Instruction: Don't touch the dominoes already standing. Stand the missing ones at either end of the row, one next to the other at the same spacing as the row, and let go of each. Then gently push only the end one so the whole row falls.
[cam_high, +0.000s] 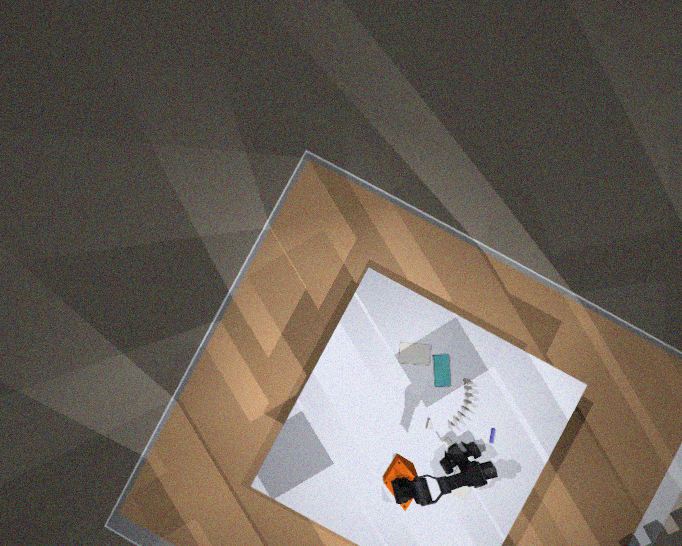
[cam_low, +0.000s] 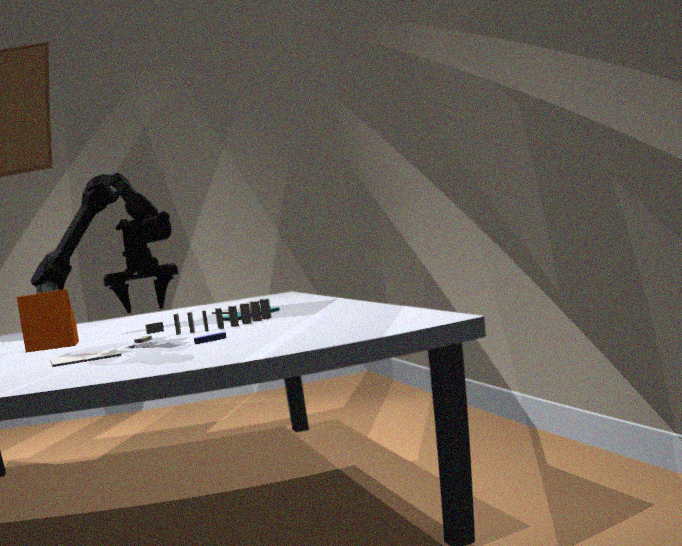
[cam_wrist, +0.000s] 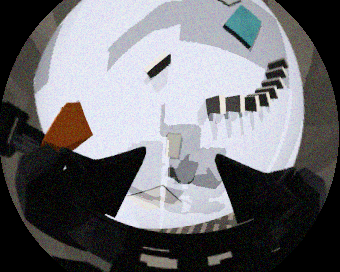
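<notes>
The cream card is 180 mm behind my gripper tip, 150 mm to the right of it and 70 mm below it. Also, from my gripper tip: blue domino (100 mm ahead, 210 mm to the right, 60 mm below); then teal card (320 mm ahead, 160 mm to the left, 60 mm below).
</notes>
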